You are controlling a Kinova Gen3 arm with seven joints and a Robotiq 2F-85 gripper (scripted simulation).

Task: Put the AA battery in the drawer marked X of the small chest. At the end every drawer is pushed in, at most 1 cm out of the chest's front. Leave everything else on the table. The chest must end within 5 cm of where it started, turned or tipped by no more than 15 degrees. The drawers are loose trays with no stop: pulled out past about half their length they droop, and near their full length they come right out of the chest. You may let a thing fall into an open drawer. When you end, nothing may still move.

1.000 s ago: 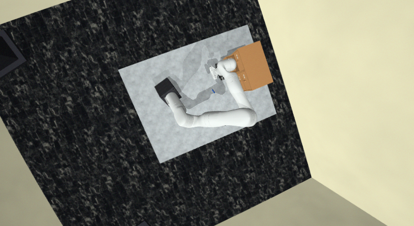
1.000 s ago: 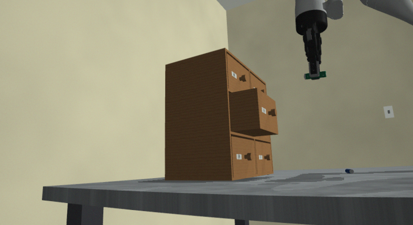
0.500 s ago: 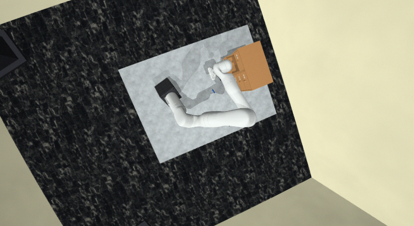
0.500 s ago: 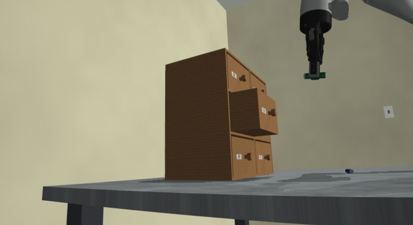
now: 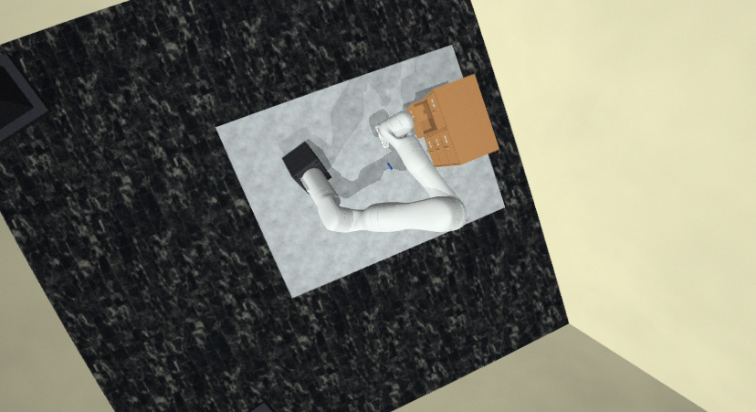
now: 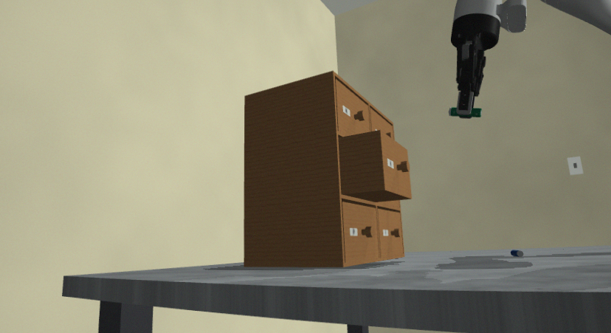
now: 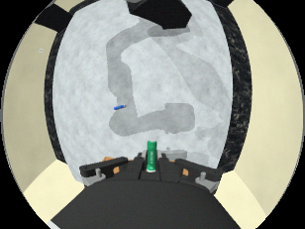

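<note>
My hand is 1 cm above the green AA battery. Also, from my hand: blue AA battery: 6 cm behind, 11 cm to the right, 24 cm below.
</note>
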